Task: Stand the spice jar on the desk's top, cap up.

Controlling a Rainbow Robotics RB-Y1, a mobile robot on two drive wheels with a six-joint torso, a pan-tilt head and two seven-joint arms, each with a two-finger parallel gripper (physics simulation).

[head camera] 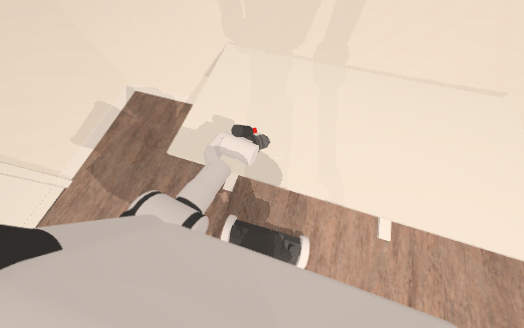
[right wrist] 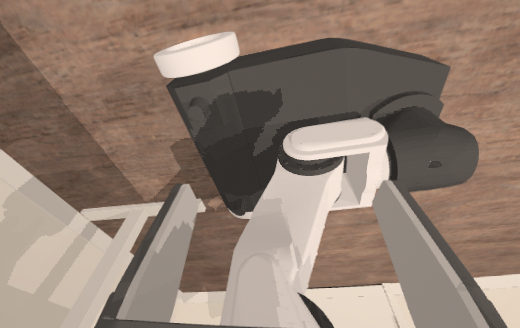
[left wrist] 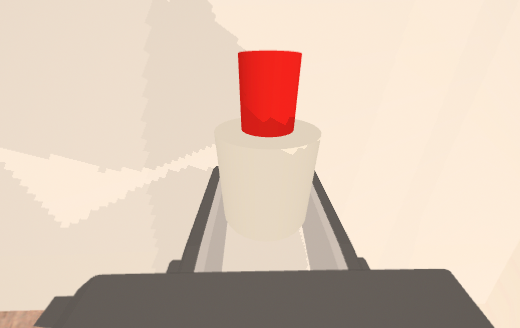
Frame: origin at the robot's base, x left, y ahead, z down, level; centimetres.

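Seen in the pictures: left gripper, fingertip midpoint: (left wrist: 263,176); right gripper, fingertip midpoint: (right wrist: 282,193); robot's base, origin of the base link: (head camera: 264,239).
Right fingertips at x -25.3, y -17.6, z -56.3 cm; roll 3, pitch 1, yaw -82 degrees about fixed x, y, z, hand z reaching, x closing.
Observation:
Offsets run from my right fingertips to a thing's top centre. Level surfaces: height alone.
The spice jar @(dz -25.0, dx +40.6, dy +57.9 cm) (left wrist: 270,185) has a cream body and a red cap. In the left wrist view its cap points to the top of the picture. In the head view the red cap @(dz -24.6, dx +41.7, dy +59.7 cm) (head camera: 254,130) shows as a small spot beside the dark fingers; the body is hard to make out. My left gripper (head camera: 262,140) (left wrist: 263,176) is shut on the jar's body, over the near left part of the pale desk @(dz -15.8 cm) (head camera: 375,135) (left wrist: 425,200). Whether the jar's base touches the top cannot be told. My right gripper (right wrist: 282,193) is open and empty, away from the jar.
Brown wooden floor @(dz +56.2 cm) (head camera: 345,225) (right wrist: 100,30) lies along the desk's near edge. The robot's dark wheeled base (head camera: 265,242) (right wrist: 310,80) stands on it. A pale furniture surface (head camera: 30,120) is at the left of the head view. Shadows fall across the desk.

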